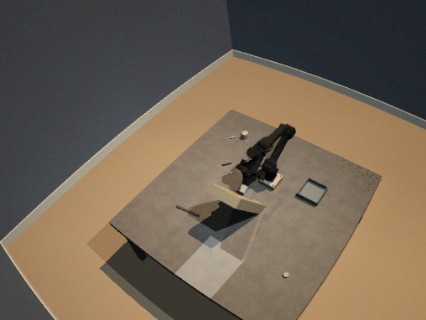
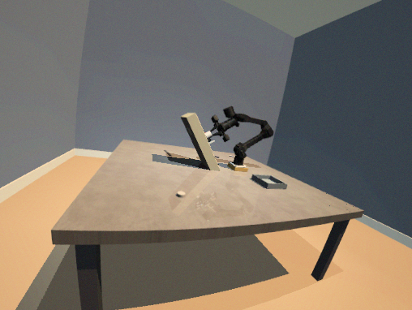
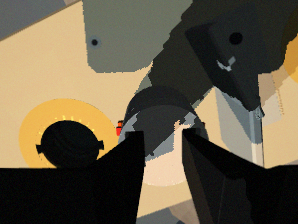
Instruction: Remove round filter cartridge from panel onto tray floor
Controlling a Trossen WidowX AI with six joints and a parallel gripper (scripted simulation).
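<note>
Now: gripper tip 10 mm short of the filter cartridge and 10 mm above it. From my gripper tip the other things lie so: grey tray: 310 mm to the left, 300 mm behind, 200 mm below; then cream service panel: 50 mm below, 50 mm ahead.
</note>
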